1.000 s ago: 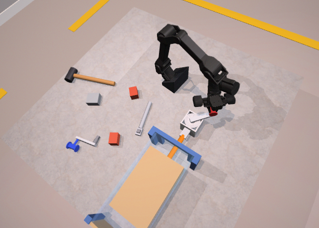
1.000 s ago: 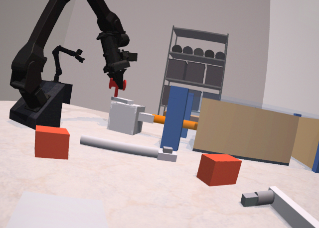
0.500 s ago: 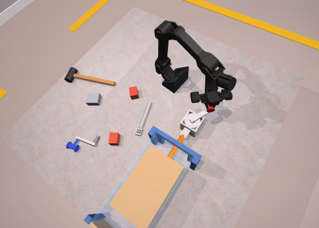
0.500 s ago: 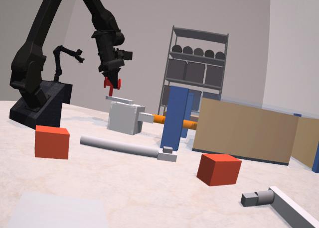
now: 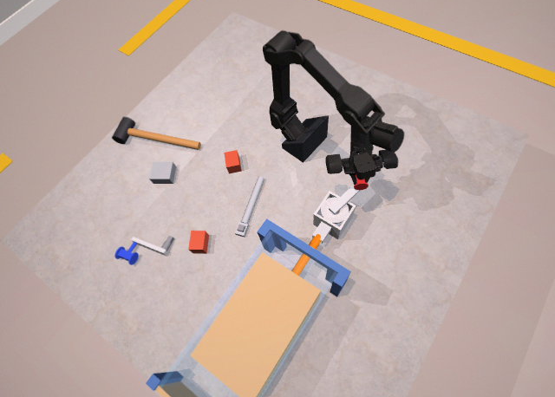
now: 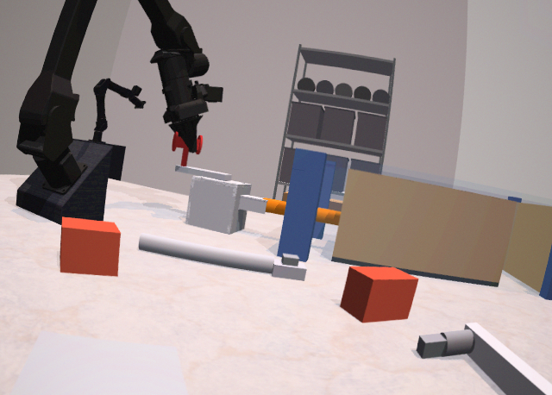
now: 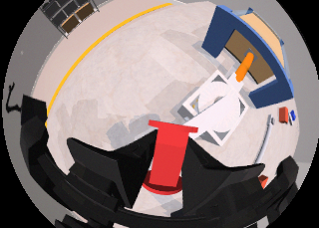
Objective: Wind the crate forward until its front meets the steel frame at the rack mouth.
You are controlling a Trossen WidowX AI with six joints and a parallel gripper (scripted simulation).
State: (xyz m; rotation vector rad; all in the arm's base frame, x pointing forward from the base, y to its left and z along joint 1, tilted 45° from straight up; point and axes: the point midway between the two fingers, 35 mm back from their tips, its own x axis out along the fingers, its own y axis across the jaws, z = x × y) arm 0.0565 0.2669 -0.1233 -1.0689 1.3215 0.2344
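Now: the crank handle 30 mm below my gripper tip, 30 mm ahead of it and 10 mm to the right of it. Also, from my gripper tip: frame: 250 mm ahead, 30 mm below; then red knob: 10 mm to the right, 10 mm behind; then grey winch: 100 mm below, 70 mm ahead, 30 mm to the right.
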